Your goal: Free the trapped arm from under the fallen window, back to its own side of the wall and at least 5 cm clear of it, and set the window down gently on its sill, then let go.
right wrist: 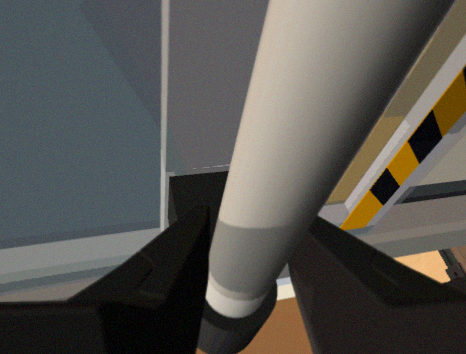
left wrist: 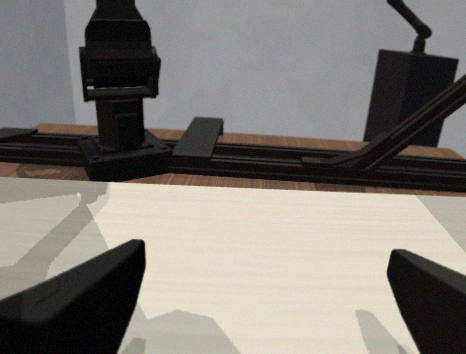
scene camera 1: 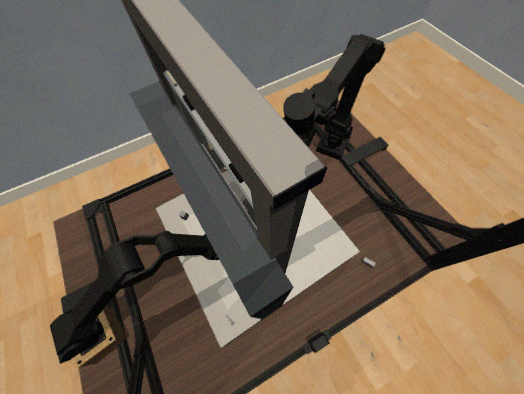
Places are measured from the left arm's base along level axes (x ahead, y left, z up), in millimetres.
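Pixels of known places: left gripper, between the fingertips: (left wrist: 269, 258); left arm's base, origin of its link: (scene camera 1: 90, 335); right arm's base, origin of its link: (left wrist: 122, 143) (scene camera 1: 334, 141).
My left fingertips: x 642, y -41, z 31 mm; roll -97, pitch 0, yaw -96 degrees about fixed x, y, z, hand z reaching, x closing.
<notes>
Ahead of a thing's pixels: the offset from my left fingertips to its middle. "spot": to the spot under its first point. Level surfaces: height alone.
The wall (scene camera 1: 240, 100) with its window opening stands across the white mat. A pale strip of the window {spot: 164 mm back, 22 mm left, 434 mm up} (scene camera 1: 207, 134) shows in the opening; the sill is mostly hidden. The left arm (scene camera 1: 122, 260) reaches from the left to the wall's dark lower part, where its front end is hidden. My left gripper (left wrist: 269, 258) is open and empty, above the mat in the left wrist view. My right gripper (right wrist: 246, 219) is shut on the window's pale round handle bar {106 mm back, 11 mm left, 241 mm up} (right wrist: 305, 115); scene camera 1 hides it behind the wall. A yellow-and-black striped strip {spot: 157 mm back, 54 mm right, 147 mm up} (right wrist: 425, 135) runs right of the bar.
The right arm (scene camera 1: 352, 72) (left wrist: 120, 75) stands beyond the wall. A small grey block {276 mm back, 176 mm left, 8 mm down} (scene camera 1: 183, 215) and a screw {327 mm back, 154 mm right, 19 mm down} (scene camera 1: 229, 319) lie on the white mat {23 mm down} (scene camera 1: 325, 245) (left wrist: 250, 225). A small pale cylinder {104 mm ahead, 278 mm right, 96 mm down} (scene camera 1: 369, 261) lies right of the mat. Dark rails (scene camera 1: 400, 215) edge the table.
</notes>
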